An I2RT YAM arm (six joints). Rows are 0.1 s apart.
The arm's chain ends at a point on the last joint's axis. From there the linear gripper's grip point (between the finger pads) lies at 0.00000 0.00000 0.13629 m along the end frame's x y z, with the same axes.
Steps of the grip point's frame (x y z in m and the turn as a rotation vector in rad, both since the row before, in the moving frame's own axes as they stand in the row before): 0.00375, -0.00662, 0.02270, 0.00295, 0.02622, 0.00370; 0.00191, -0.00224, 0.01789, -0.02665, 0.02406, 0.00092; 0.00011, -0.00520, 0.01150, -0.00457, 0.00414, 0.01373; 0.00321, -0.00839, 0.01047, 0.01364, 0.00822, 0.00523; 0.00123, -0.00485, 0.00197, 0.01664, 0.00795, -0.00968
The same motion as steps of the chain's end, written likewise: 0.00018, -0.00622, 0.02275, 0.00295, 0.02622, 0.00370; -0.00137, -0.00587, 0.01798, -0.02665, 0.02406, 0.00092; -0.00045, -0.00583, 0.01150, -0.00457, 0.00414, 0.01373; 0.00208, -0.00653, 0.01049, 0.01364, 0.00822, 0.00523; 0.00016, -0.00258, 0.00199, 0.01664, 0.00795, -0.00968
